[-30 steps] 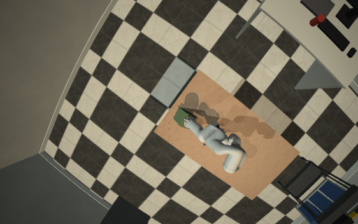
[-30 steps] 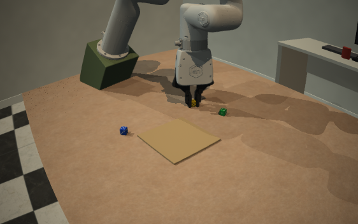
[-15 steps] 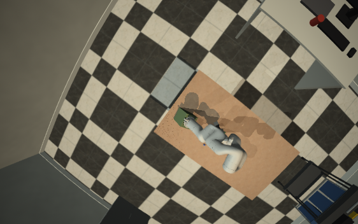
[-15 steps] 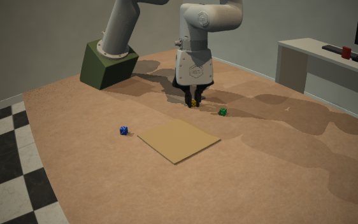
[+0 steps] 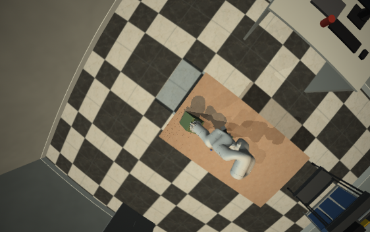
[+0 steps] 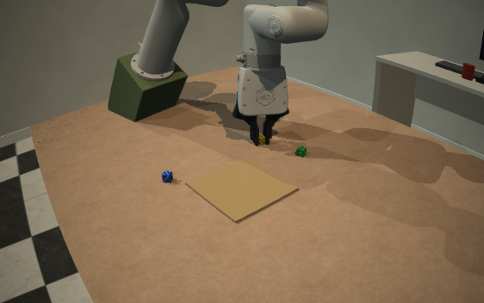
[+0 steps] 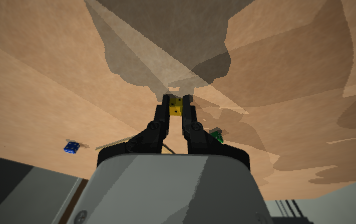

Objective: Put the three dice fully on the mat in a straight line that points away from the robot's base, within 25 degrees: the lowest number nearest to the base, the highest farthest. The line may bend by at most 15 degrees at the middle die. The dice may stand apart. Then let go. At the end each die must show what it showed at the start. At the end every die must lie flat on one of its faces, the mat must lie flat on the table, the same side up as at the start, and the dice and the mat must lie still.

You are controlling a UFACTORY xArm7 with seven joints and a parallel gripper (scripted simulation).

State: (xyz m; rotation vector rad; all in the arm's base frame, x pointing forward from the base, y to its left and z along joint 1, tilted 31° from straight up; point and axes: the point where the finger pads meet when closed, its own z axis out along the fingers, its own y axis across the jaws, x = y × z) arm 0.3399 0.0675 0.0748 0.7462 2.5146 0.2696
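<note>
Right now the tan mat is 10 cm ahead of my hand, 15 cm to the right of it and 2 cm below it. Round my hand: blue die (1 cm behind, 23 cm to the right, 1 cm below); green die (9 cm ahead, 2 cm to the left, 1 cm below); yellow die (1 cm below).
</note>
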